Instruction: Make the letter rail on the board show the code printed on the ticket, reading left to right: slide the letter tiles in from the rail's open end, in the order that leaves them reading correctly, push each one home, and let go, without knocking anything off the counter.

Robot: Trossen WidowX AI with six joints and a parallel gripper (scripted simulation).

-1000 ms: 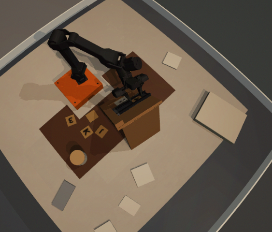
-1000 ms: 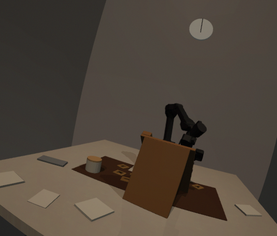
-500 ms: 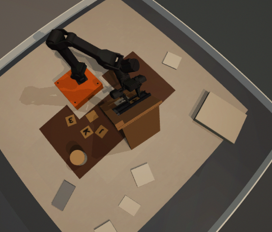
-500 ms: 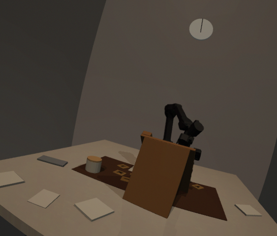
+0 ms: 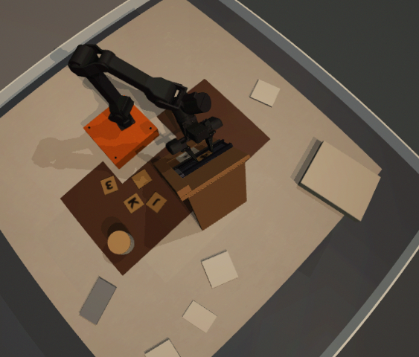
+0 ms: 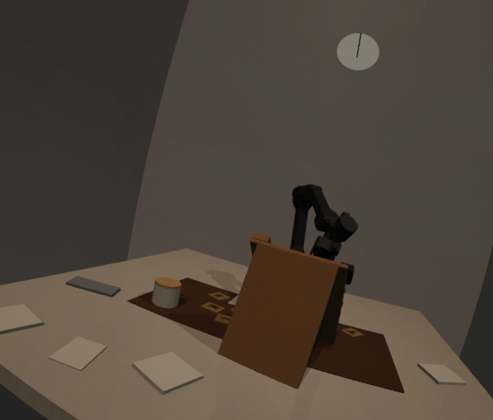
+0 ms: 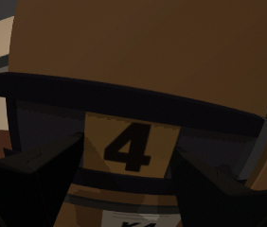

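Right now my gripper tip is 80 mm above the pale ticket, 60 mm past it and 30 mm to the left of it. Round my gripper tip: dark brown mat: 170 mm below, 130 mm to the right, 130 mm behind; then tile marked 4: right at my gripper tip; then tile marked y: 260 mm behind, 170 mm below, 140 mm to the left.
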